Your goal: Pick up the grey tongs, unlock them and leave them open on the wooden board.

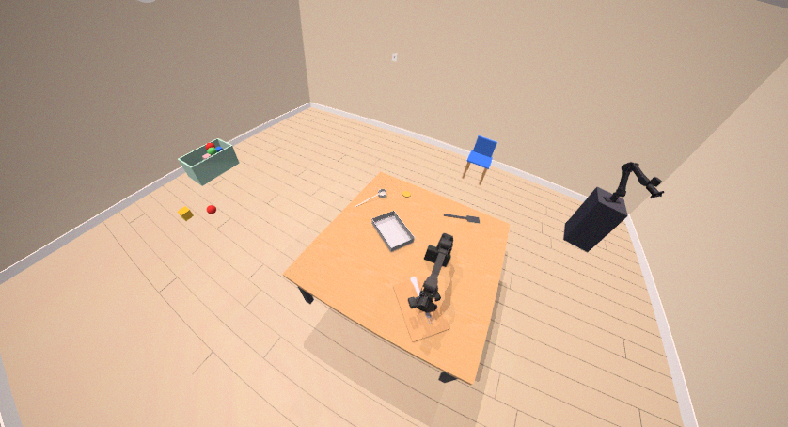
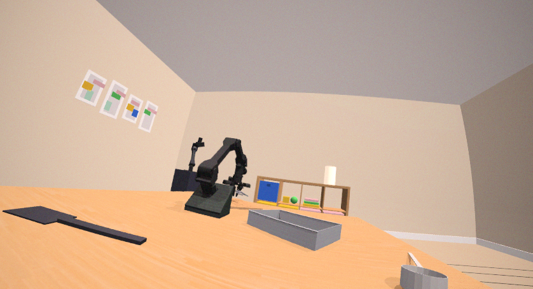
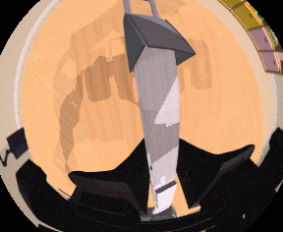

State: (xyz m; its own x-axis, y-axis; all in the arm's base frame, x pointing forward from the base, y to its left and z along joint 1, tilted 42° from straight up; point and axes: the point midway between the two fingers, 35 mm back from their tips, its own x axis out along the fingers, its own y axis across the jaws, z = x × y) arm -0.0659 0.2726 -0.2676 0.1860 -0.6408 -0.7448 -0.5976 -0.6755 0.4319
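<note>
Now: the wooden board 40 mm below my gripper tip. Also, from my gripper tip: yellow thing: 610 mm ahead, 810 mm to the right, 40 mm below; then grey roasting tin: 470 mm ahead, 370 mm to the right, 20 mm below; then dark spatula: 70 mm ahead, 880 mm to the right, 50 mm below.
</note>
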